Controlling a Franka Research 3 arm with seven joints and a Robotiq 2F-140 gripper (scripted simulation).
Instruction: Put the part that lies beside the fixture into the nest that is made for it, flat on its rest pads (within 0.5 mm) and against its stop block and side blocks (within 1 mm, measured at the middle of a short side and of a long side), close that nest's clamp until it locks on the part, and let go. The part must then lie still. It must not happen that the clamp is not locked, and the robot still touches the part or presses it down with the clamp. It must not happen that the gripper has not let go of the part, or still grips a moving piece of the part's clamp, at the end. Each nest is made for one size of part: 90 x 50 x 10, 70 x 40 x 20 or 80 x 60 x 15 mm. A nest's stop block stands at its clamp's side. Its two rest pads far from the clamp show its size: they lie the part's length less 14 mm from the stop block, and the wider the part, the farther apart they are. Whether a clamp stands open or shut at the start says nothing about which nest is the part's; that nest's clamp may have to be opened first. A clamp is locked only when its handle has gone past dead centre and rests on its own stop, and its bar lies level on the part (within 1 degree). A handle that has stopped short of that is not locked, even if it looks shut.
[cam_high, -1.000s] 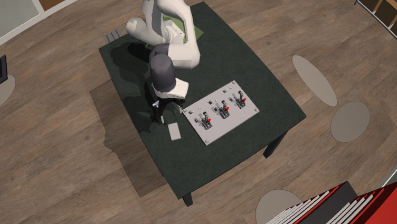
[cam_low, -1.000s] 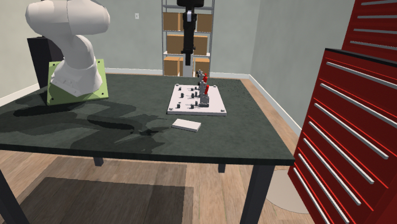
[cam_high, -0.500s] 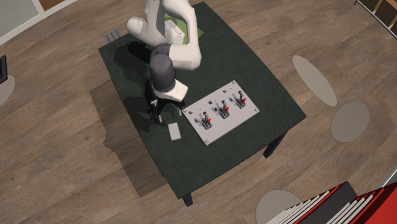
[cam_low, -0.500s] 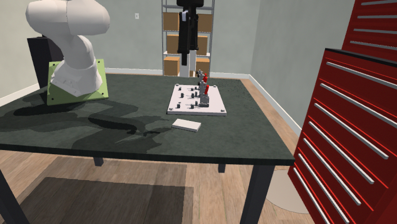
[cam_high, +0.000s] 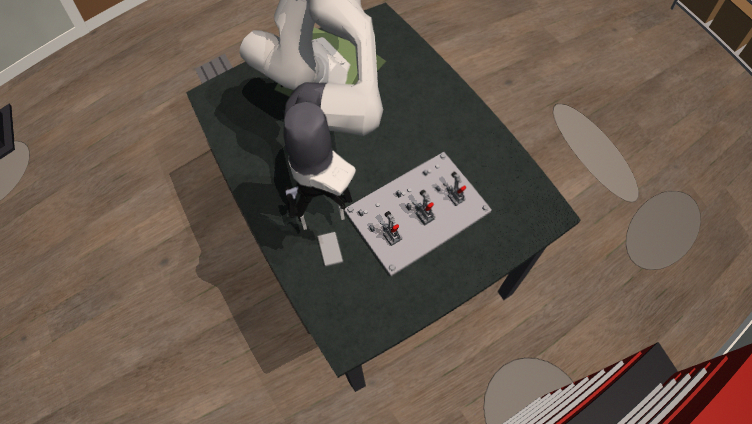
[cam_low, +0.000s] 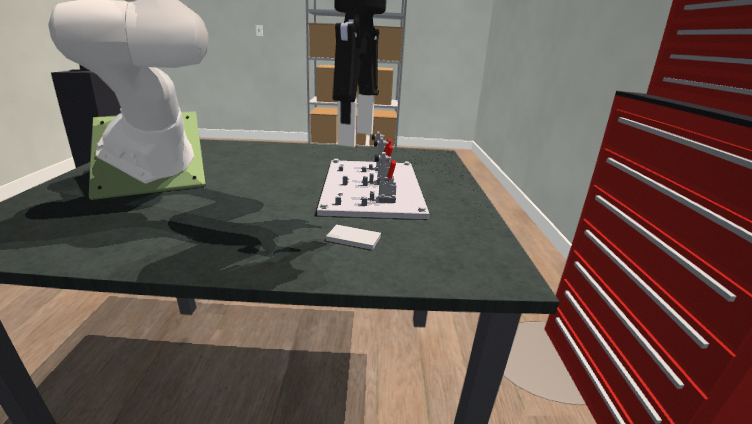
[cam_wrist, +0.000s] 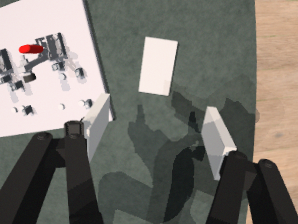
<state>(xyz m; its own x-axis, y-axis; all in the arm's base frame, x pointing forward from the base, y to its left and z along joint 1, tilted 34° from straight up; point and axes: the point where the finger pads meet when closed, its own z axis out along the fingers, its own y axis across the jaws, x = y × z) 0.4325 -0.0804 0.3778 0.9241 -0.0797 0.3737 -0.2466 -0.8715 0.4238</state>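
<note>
Now: the part 21 cm below my hand. From my hand the other things lie so: light grey fixture plate 27 cm to the left, 21 cm below, 3 cm ahead; then clamp 38 cm to the left, 16 cm below, 5 cm ahead.
</note>
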